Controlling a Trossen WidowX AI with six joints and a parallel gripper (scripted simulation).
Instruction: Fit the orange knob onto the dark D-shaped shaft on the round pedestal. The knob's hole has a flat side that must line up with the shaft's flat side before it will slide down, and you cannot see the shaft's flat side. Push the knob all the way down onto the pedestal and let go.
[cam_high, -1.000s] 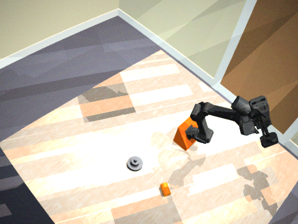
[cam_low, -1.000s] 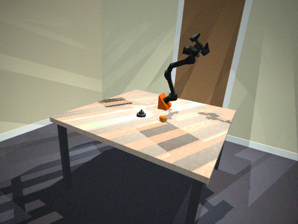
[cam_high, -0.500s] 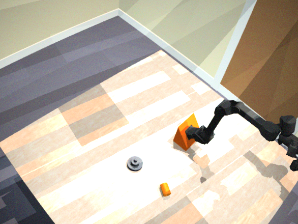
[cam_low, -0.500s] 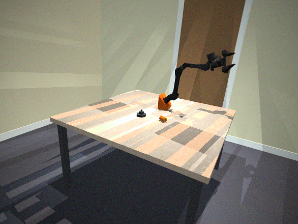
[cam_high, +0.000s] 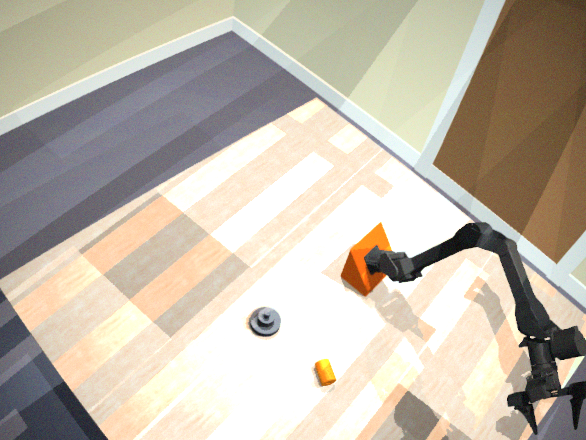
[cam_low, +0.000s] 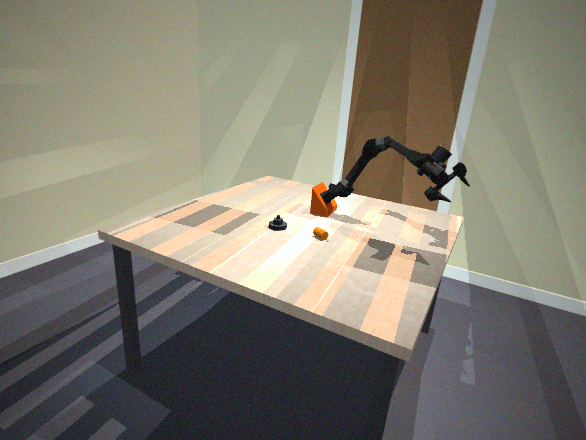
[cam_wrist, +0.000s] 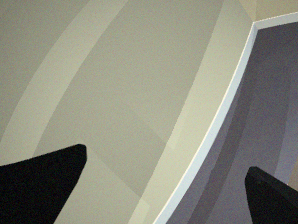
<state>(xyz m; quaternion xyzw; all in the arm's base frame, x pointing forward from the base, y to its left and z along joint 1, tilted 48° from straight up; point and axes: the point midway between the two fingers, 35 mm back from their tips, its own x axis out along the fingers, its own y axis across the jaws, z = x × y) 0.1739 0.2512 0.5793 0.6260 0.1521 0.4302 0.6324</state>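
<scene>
Now: the orange knob 51 cm to the right of my gripper tip, 25 cm below it and 14 cm ahead of it. From my gripper tip the other things lie so: dark round pedestal (73 cm to the right, 24 cm below, 14 cm ahead).
</scene>
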